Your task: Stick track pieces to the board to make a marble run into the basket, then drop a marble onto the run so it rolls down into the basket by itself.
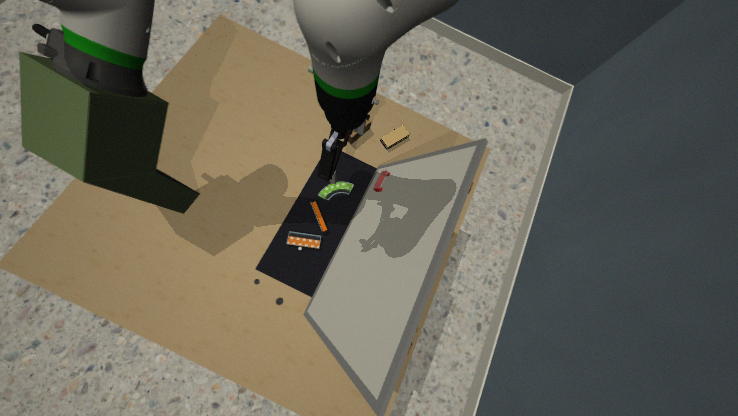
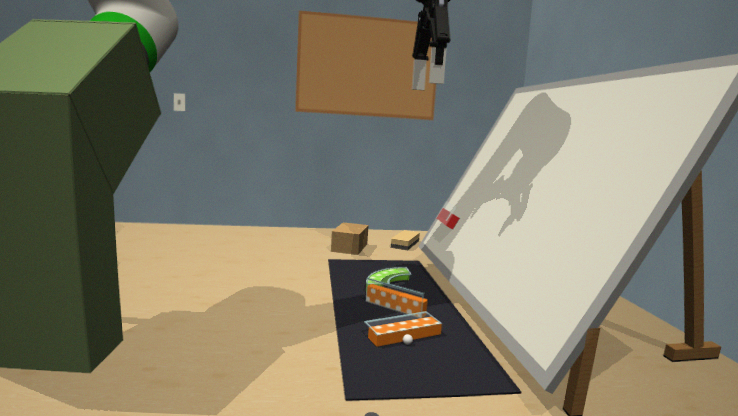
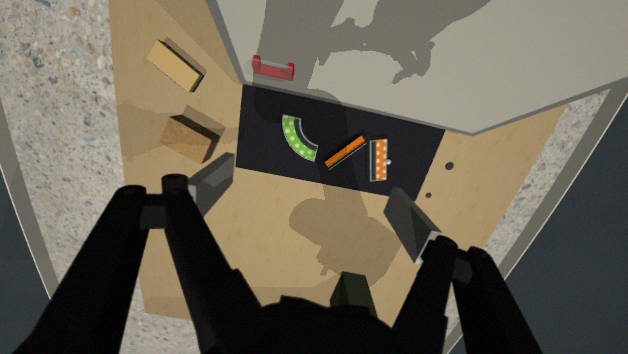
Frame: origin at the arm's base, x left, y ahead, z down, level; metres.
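Seen in the pictures: gripper, fingertip midpoint: [image 1: 345, 155] [image 2: 426, 86] [image 3: 313, 184]; arm's base, link origin: [image 1: 104, 80] [image 2: 100, 69].
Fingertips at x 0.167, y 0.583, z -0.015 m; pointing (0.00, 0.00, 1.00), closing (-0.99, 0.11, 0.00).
Offsets run from my fingertips to a thing's middle. "spot": to the spot under its first point. Level surfaces: height alone.
My gripper [image 1: 348, 153] [image 2: 428, 77] [image 3: 313, 184] is open and empty, high above the table. A green curved track piece {spot: dx +0.007, dy -0.068, dz +0.418 m} [image 1: 331, 189] [image 2: 381, 274] [image 3: 291, 140], an orange straight piece {spot: dx -0.121, dy -0.042, dz +0.408 m} [image 1: 318, 217] [image 2: 395, 298] [image 3: 345, 152] on its side and another orange straight piece [image 1: 303, 240] [image 2: 405, 330] [image 3: 381, 160] lie on the black mat {dz +0.440 m} [image 1: 294, 269] [image 2: 413, 372] [image 3: 260, 145]. The white marble {dx -0.259, dy -0.034, dz +0.432 m} [image 1: 299, 248] [image 2: 407, 339] [image 3: 388, 162] is beside the last piece. The red basket {spot: dx +0.100, dy +0.095, dz +0.273 m} [image 1: 381, 181] [image 2: 451, 220] [image 3: 273, 70] is low on the tilted white board {spot: dx -0.253, dy +0.254, dz +0.102 m} [image 1: 372, 299] [image 2: 620, 180] [image 3: 525, 65], near its far end.
A brown block {dx +0.305, dy -0.146, dz +0.413 m} [image 2: 346, 241] [image 3: 185, 140] and a tan eraser-like block {dx +0.376, dy +0.026, dz +0.428 m} [image 1: 394, 136] [image 2: 404, 238] [image 3: 172, 66] lie beyond the mat's far end. The green robot pedestal [image 1: 54, 118] [image 2: 36, 206] stands at the left. Wooden legs {dx -0.284, dy +0.405, dz +0.205 m} [image 2: 693, 258] stand behind the board.
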